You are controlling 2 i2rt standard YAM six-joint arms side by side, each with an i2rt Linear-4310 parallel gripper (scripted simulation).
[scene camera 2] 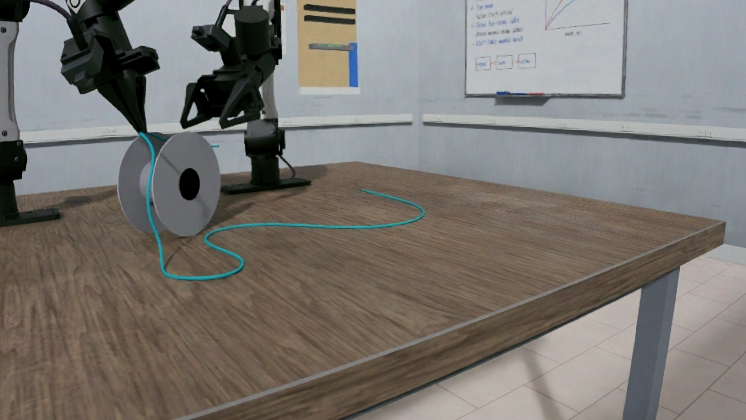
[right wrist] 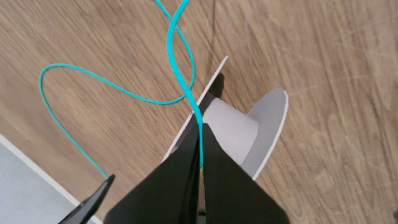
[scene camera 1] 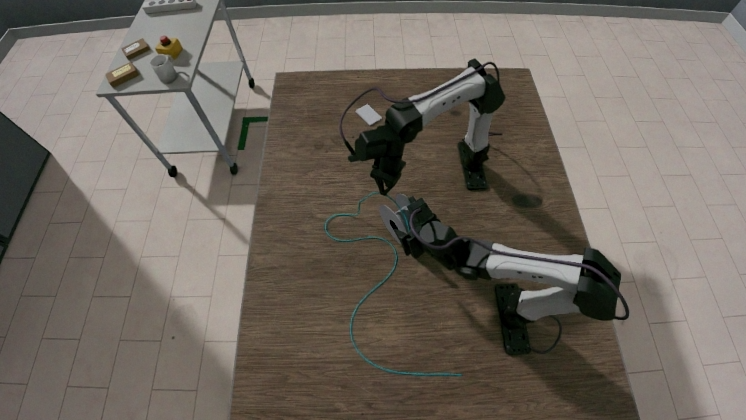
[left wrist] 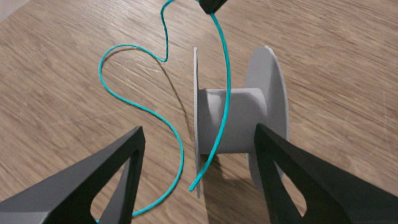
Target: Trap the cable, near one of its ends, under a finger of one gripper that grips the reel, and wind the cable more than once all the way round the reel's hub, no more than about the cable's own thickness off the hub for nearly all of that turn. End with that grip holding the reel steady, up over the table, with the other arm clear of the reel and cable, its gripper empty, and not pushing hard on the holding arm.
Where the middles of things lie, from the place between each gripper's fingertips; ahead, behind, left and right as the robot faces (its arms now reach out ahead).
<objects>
My right hand (scene camera 2: pixel 143 133) is 90 mm above the grey reel (scene camera 2: pixel 185 187), 50 mm to the right of it and 50 mm past it.
My left hand (scene camera 2: pixel 200 125) is 90 mm above the grey reel and 50 mm to the left of it.
</objects>
